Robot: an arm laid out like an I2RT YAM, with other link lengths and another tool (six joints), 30 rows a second.
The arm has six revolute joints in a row. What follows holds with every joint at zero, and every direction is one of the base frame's.
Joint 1 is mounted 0.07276 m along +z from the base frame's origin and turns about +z.
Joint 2 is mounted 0.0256 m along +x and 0.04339 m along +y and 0.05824 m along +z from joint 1 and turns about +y.
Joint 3 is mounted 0.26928 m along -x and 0.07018 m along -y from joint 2 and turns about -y.
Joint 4 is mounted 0.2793 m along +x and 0.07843 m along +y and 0.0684 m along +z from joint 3 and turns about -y.
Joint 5 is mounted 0.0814 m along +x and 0.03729 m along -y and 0.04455 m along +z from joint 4 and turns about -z.
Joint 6 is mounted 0.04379 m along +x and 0.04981 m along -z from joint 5 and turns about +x.
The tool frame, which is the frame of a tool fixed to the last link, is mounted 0.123 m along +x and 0.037 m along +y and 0.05 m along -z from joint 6; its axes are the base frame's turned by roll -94.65, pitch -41.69 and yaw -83.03 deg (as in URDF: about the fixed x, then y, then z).
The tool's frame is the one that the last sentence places.
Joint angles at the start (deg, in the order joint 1, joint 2, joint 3, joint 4, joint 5, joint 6): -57.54, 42.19, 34.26, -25.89, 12.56, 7.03
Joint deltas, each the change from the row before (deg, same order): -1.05, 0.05, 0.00, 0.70, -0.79, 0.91; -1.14, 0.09, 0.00, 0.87, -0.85, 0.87; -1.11, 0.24, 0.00, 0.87, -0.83, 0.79; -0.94, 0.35, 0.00, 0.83, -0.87, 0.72; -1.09, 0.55, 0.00, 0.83, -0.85, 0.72; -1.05, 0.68, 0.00, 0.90, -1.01, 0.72; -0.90, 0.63, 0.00, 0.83, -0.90, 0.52; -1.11, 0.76, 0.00, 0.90, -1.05, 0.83; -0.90, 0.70, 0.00, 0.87, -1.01, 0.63; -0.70, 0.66, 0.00, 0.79, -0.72, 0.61; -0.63, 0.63, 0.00, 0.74, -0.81, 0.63; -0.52, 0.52, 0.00, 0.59, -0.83, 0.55; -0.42, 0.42, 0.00, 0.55, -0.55, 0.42
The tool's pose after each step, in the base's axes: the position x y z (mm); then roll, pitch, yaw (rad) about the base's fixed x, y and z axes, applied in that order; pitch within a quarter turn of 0, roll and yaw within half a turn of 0. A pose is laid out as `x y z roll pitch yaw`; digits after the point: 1 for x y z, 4 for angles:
174.6 -241.9 160.7 -2.3170 -0.5344 -2.3136
174.1 -246.3 163.6 -2.2920 -0.5191 -2.3417
173.5 -250.9 165.9 -2.2713 -0.5042 -2.3662
173.5 -254.7 167.5 -2.2542 -0.4891 -2.3842
172.7 -259.2 168.2 -2.2414 -0.4733 -2.4029
172.5 -263.6 168.5 -2.2296 -0.4557 -2.4178
172.2 -267.5 168.7 -2.2200 -0.4417 -2.4287
171.7 -272.0 168.7 -2.2093 -0.4219 -2.4441
171.6 -275.9 168.8 -2.1997 -0.4053 -2.4540
171.6 -279.4 168.7 -2.1918 -0.3913 -2.4638
172.0 -282.4 168.7 -2.1841 -0.3761 -2.4709
172.7 -284.5 168.6 -2.1776 -0.3617 -2.4746
173.0 -286.7 168.8 -2.1716 -0.3518 -2.4793

